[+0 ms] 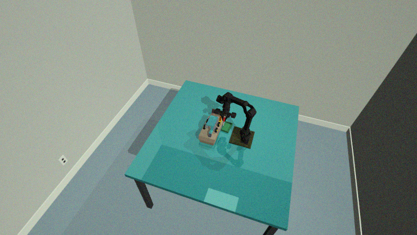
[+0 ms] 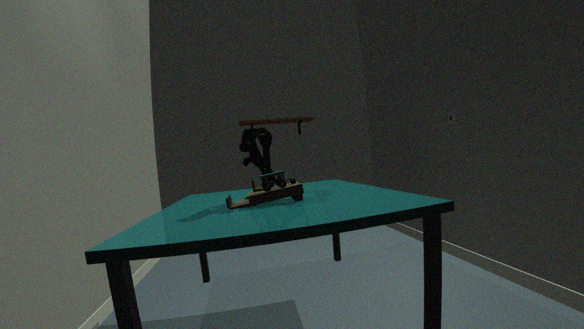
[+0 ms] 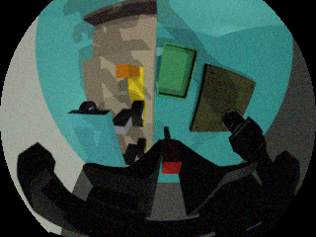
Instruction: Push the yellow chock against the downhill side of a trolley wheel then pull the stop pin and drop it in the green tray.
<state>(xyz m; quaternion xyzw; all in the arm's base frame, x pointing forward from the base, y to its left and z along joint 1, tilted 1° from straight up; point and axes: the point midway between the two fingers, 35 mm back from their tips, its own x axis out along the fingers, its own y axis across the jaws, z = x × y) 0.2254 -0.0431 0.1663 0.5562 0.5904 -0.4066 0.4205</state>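
My gripper tip is now 16 cm above the green tray, 6 cm to the left of it and 2 cm past it. Round my gripper tip: red-headed stop pin: right at my gripper tip; then yellow chock: 7 cm below, 5 cm ahead, 4 cm to the right; then blue trolley: 10 cm ahead, 4 cm to the left, 4 cm below.
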